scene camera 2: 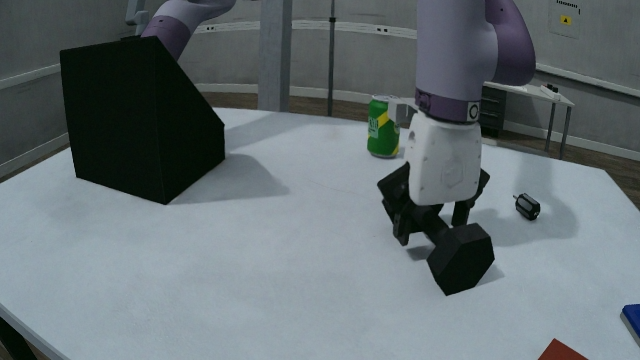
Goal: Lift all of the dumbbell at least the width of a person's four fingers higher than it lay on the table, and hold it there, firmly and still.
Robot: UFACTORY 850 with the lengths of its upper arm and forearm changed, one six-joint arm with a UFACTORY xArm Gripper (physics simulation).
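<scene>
The black dumbbell (461, 259) is at the right of the middle of the table, with its near hexagonal head toward the camera and its handle running back to the left under the gripper. The head appears to rest on the table. My gripper (432, 233) points down over the handle. Its black fingers stand apart, one on each side of the handle, and a gap shows between the handle and the right finger. The gripper looks open. The far head is mostly hidden behind the left finger and the gripper's linkage.
A green can (383, 127) stands behind the gripper. A small black motor-like part (527, 206) lies to the right. A large black block (120, 120) stands at the left. A blue object (633, 320) and a red object (561, 351) show at the front right.
</scene>
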